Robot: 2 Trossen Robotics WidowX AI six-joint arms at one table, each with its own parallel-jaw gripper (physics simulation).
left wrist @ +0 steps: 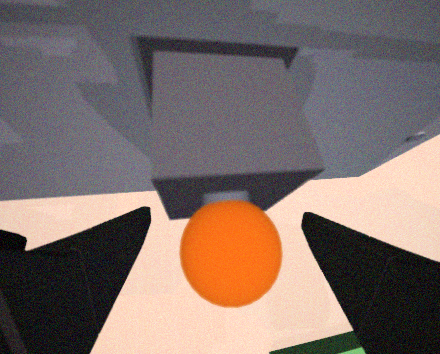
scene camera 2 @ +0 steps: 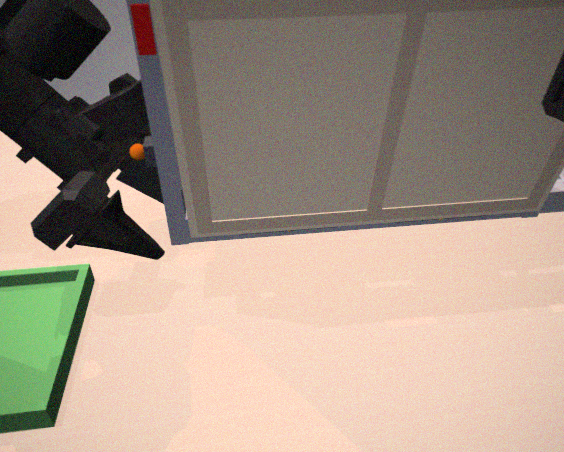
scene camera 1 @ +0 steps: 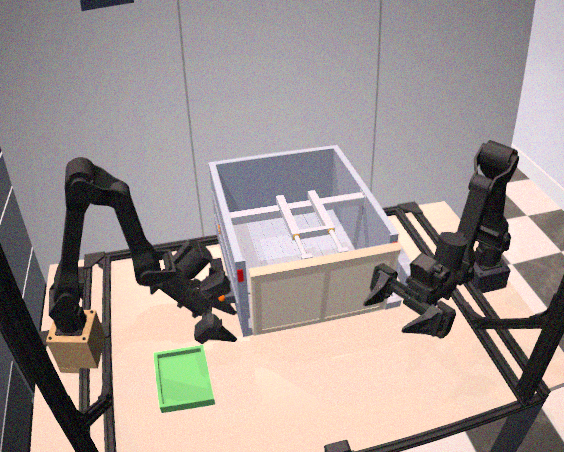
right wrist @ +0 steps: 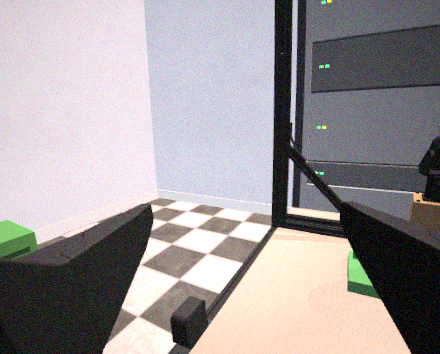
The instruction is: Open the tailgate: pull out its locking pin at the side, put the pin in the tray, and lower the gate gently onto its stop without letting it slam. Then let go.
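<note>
The tailgate stands upright and shut at the front of the grey truck bed. The locking pin's round orange knob sticks out at the bed's left side, its short grey shaft running into a bracket. My left gripper is open beside that side. In the left wrist view the knob lies between the two fingers' lines, with gaps on both sides. The green tray holds no pin. My right gripper is open in front of the tailgate's right end.
The truck bed's left corner post hides part of my left gripper in scene camera 2. A white ladder-like frame lies inside the bed. Black rails run along the table's sides. A green block shows at the right wrist view's left edge.
</note>
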